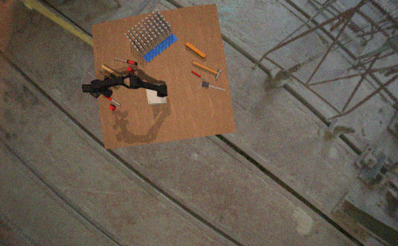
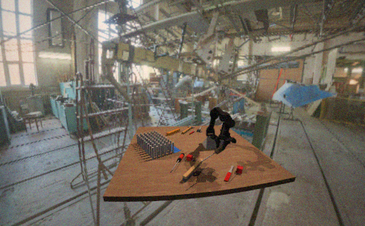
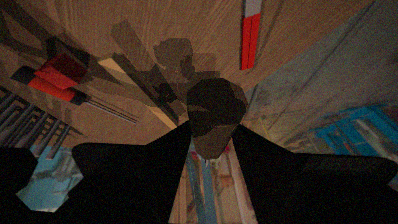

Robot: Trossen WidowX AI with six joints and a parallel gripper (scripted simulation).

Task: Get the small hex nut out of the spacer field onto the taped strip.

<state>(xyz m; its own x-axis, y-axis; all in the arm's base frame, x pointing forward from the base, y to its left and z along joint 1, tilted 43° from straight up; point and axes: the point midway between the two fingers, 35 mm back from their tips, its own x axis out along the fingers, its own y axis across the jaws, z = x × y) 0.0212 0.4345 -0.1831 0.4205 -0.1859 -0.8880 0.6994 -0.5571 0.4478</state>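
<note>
Right now my gripper tip is 70 mm to the right of the thin hook tool and 70 mm short of it. Round my gripper tip: blue taped strip: 450 mm to the right, 410 mm ahead, 170 mm below; orange bar: 800 mm to the right, 360 mm ahead, 160 mm below.
</note>
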